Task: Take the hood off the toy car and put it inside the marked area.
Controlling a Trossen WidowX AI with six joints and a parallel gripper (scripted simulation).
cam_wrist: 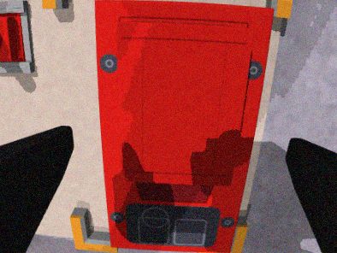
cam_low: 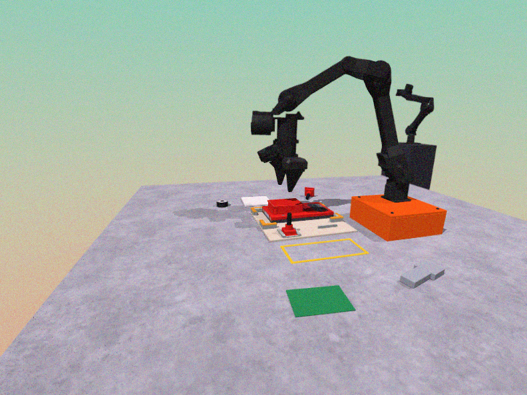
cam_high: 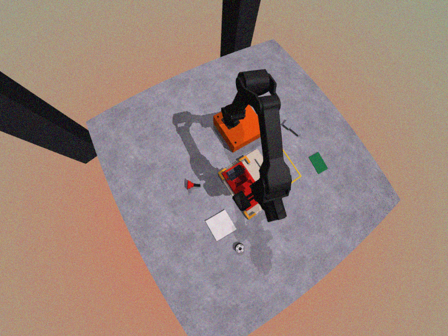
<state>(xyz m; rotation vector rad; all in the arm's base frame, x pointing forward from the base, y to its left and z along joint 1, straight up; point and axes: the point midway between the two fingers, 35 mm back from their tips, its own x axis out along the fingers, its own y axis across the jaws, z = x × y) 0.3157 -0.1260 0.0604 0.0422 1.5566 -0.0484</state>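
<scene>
The hood is 50 mm below my gripper tip. Round my gripper tip: green square (400 mm to the left, 100 mm ahead, 90 mm below); white square (180 mm to the right, 90 mm below, 40 mm ahead).
</scene>
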